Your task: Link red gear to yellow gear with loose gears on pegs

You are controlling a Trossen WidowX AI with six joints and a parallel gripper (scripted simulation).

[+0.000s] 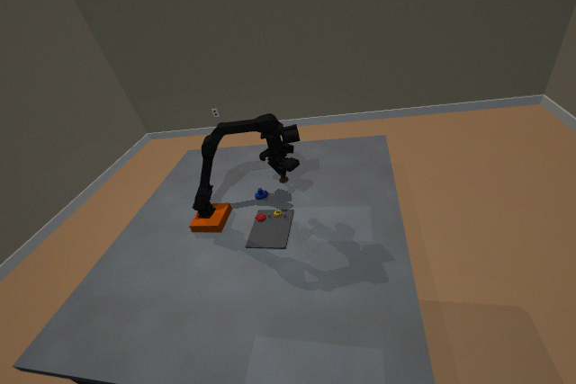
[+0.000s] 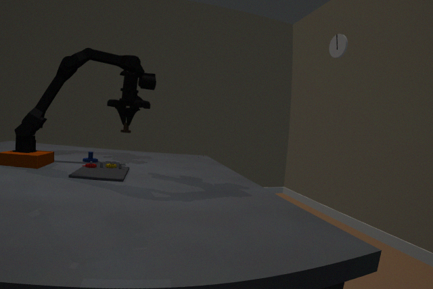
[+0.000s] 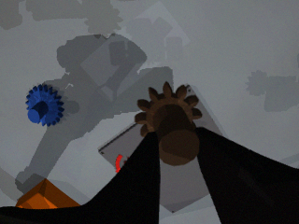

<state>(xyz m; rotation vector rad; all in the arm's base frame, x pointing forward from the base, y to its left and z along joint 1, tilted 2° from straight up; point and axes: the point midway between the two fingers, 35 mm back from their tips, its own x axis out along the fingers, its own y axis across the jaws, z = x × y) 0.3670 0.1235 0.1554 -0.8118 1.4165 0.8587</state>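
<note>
Right now the yellow gear is 3 cm behind my gripper tip, 8 cm to the right of it and 15 cm below it. Also, from my gripper tip: brown gear 1 cm below; then red arrow 12 cm behind, 9 cm to the right, 16 cm below; then red gear 10 cm behind, 11 cm to the right, 15 cm below.
</note>
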